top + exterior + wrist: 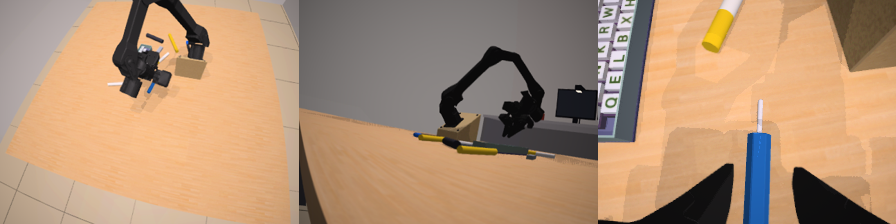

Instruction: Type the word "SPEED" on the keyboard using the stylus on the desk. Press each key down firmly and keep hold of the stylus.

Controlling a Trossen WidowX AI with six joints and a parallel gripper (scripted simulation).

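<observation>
The stylus lies 50 mm below my gripper tip and 10 mm to the right of it. From my gripper tip the other things lie so: dark cylinder (330 mm to the right, 40 mm below, 30 mm ahead); then grey block (230 mm to the right, 50 mm below).
</observation>
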